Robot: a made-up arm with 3 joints. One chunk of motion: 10 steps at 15 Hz.
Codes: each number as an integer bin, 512 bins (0 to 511) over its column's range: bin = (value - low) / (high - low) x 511, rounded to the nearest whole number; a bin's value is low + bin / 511 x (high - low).
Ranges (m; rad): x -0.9..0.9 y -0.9..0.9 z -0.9..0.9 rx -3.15..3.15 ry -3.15..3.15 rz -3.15..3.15
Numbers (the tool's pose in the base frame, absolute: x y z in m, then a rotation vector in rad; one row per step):
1: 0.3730 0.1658 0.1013 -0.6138 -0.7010 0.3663
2: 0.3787 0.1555 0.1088 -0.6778 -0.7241 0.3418
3: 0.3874 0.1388 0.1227 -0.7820 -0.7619 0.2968
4: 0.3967 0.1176 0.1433 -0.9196 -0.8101 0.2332
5: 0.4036 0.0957 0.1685 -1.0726 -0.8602 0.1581
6: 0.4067 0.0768 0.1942 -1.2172 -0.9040 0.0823
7: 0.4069 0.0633 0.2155 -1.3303 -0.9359 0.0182
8: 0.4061 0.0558 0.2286 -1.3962 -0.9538 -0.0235
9: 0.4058 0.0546 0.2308 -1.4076 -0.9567 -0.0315
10: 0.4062 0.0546 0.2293 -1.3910 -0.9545 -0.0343
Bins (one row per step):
1: 361 303 284 206 199 285
2: 363 300 286 201 197 283
3: 365 295 290 192 194 280
4: 368 289 296 181 190 274
5: 370 283 303 169 186 268
6: 371 277 311 157 182 262
7: 371 273 317 148 180 257
8: 371 271 320 142 178 254
9: 371 271 321 141 178 253
10: 371 271 321 143 178 253

